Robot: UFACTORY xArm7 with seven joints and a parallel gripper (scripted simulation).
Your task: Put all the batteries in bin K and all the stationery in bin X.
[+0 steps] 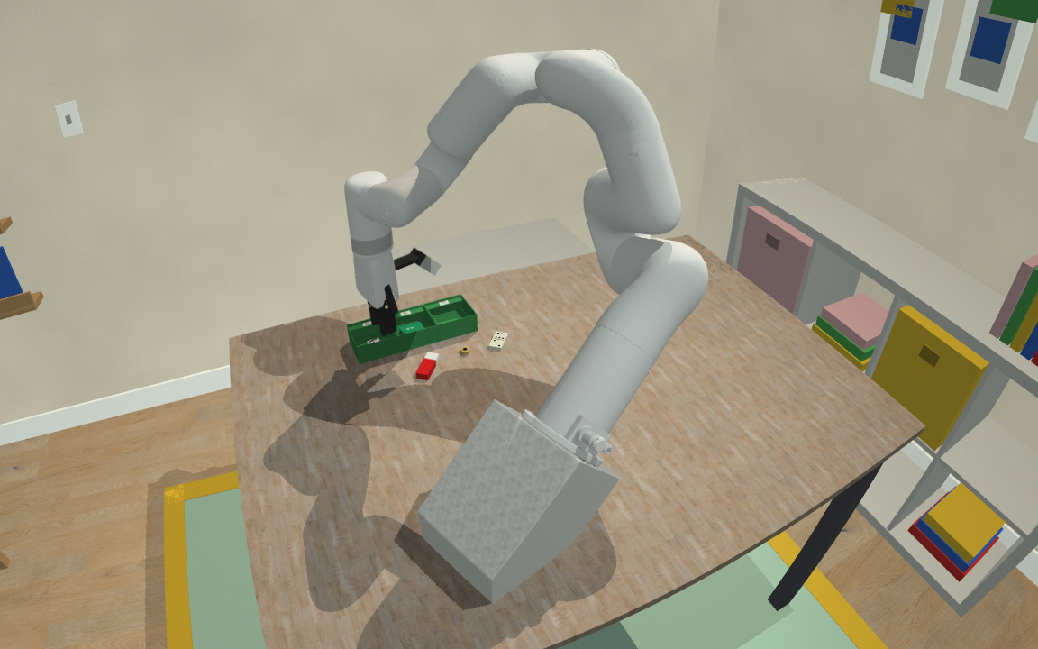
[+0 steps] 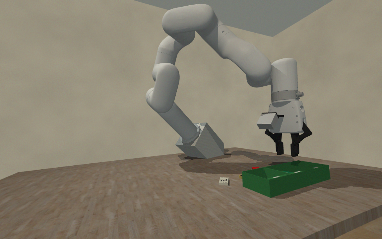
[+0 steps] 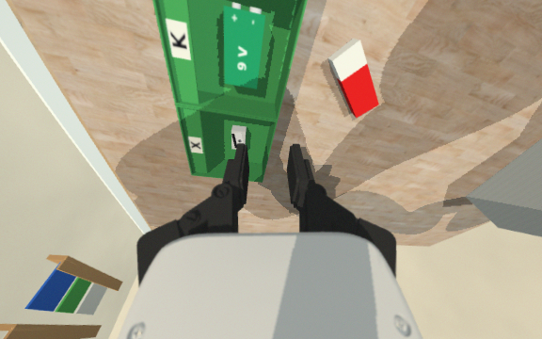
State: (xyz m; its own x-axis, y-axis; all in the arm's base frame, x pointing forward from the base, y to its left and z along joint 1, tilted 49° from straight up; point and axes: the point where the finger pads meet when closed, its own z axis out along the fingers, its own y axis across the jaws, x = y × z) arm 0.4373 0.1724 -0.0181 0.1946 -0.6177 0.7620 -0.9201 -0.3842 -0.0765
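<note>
My gripper is now 8 cm above the red-and-white eraser, 7 cm past it and 6 cm to the left of it. Round my hand: pencil sharpener 7 cm below, 3 cm ahead, 2 cm to the left; green bin tray 6 cm to the right, 6 cm below, 4 cm ahead; green 9 V battery 7 cm to the right, 7 cm below, 3 cm ahead.
</note>
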